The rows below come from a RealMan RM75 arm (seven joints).
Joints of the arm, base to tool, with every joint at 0 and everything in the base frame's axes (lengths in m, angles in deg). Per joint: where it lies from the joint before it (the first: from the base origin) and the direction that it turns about. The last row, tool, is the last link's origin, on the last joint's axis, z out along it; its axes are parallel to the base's.
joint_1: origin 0 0 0.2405 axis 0 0 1
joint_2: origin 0 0 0 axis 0 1 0
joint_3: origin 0 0 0.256 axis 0 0 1
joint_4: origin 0 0 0 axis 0 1 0
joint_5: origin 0 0 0.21 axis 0 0 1
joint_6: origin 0 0 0 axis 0 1 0
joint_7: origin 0 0 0.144 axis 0 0 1
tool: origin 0 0 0
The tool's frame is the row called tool.
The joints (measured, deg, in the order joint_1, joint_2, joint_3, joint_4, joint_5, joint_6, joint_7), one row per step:
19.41, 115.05, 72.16, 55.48, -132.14, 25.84, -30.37
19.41, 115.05, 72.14, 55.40, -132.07, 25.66, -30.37
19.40, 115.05, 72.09, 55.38, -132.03, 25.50, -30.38
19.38, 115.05, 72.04, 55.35, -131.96, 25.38, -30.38
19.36, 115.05, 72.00, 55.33, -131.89, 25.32, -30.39
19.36, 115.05, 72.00, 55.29, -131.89, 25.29, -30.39
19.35, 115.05, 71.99, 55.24, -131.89, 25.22, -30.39
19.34, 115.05, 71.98, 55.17, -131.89, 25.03, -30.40
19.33, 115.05, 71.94, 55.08, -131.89, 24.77, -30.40
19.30, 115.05, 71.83, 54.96, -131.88, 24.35, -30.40
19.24, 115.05, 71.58, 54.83, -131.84, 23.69, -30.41
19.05, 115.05, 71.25, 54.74, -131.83, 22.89, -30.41
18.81, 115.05, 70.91, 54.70, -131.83, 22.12, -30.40
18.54, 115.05, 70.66, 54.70, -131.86, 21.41, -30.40
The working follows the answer.
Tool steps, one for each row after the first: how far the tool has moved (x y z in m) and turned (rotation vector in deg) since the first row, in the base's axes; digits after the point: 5 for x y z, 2 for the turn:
0.00021, 0.00014, 0.00005, 0.13, 0.04, -0.01
0.00016, 0.00024, 0.00003, 0.23, 0.06, 0.04
0.00023, 0.00018, -0.00006, 0.29, 0.11, 0.03
0.00031, 0.00005, -0.00018, 0.31, 0.15, 0.01
0.00051, 0.00003, -0.00017, 0.33, 0.14, -0.01
0.00078, -0.00001, -0.00016, 0.37, 0.12, -0.03
0.00106, 0.00016, -0.00001, 0.51, 0.10, 0.00
0.00137, 0.00034, 0.00009, 0.68, 0.08, 0.04
0.00175, 0.00050, 0.00012, 0.93, 0.05, 0.13
0.00202, 0.00060, -0.00007, 1.27, 0.01, 0.34
0.00267, 0.00020, -0.00033, 1.68, -0.03, 0.56
0.00335, -0.00046, -0.00061, 2.07, -0.06, 0.77
0.00414, -0.00108, -0.00059, 2.48, -0.08, 0.93

Tool pose at each row, in the base's axes (x y z in m, rotation vector in deg; rounded; the steps above come from the unrounded poses):
0.28759, 0.34453, -0.07524, -128.65, 53.25, -4.28
0.28780, 0.34468, -0.07519, -128.53, 53.27, -4.17
0.28775, 0.34477, -0.07521, -128.47, 53.21, -4.08
0.28783, 0.34472, -0.07530, -128.42, 53.23, -4.00
0.28790, 0.34459, -0.07542, -128.41, 53.27, -3.95
0.28810, 0.34457, -0.07541, -128.38, 53.28, -3.97
0.28837, 0.34453, -0.07540, -128.33, 53.29, -3.98
0.28865, 0.34469, -0.07525, -128.21, 53.23, -3.92
0.28896, 0.34488, -0.07515, -128.06, 53.14, -3.85
0.28935, 0.34504, -0.07512, -127.87, 52.98, -3.72
0.28961, 0.34514, -0.07531, -127.64, 52.67, -3.50
0.29026, 0.34473, -0.07556, -127.35, 52.34, -3.25
0.29095, 0.34407, -0.07585, -127.08, 52.03, -3.01
0.29173, 0.34345, -0.07583, -126.76, 51.77, -2.77

